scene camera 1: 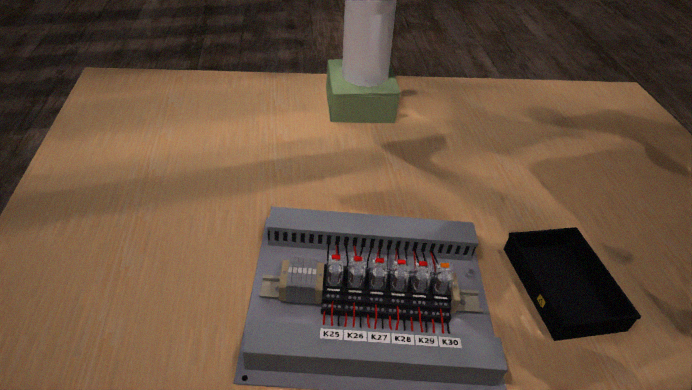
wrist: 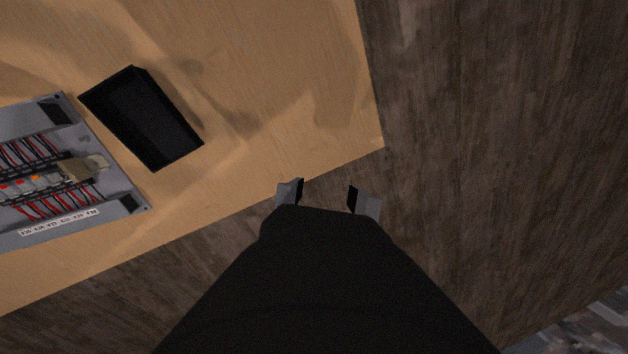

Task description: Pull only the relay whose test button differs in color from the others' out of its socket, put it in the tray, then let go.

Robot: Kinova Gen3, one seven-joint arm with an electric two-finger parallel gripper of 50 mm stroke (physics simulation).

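Places are measured from the arm's base along level axes (x ahead, y left, z up), in millimetres.
Pixels of known places: gripper, fingertip midpoint: [wrist: 325, 191]; arm's base at its link origin: [scene camera 1: 365, 74].
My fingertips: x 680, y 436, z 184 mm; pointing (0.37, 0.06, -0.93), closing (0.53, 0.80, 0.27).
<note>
Ahead of a thing's pixels: the offset from my fingertips to its middle. Level surfaces: height alone.
The relay with the orange test button @(180 mm back, 439 mm right, 206 mm down) [scene camera 1: 442, 281] [wrist: 35, 177] sits in the rightmost socket, above the label K30 in the scene view. Several clear relays with red buttons, such as the one at K25 @(209 mm back, 576 mm right, 206 mm down) [scene camera 1: 335, 274], stand in the sockets to its left. The black tray @(183 mm back, 244 mm right, 236 mm down) [scene camera 1: 596, 326] [wrist: 178, 109] lies to the right of the panel and holds nothing that I can see. My gripper [wrist: 325, 191] is open and empty, high up and beyond the table's edge in the wrist view. The gripper does not show in the scene view.
The grey panel [scene camera 1: 290, 327] [wrist: 117, 172] carries slotted wire ducts, a block of grey terminals @(217 mm back, 616 mm right, 225 mm down) [scene camera 1: 302, 280], beige end clamps and red and black wires at the sockets. The arm's green base [scene camera 1: 363, 107] stands at the far side of the wooden table @(254 mm down) [scene camera 1: 200, 150] [wrist: 280, 60].
</note>
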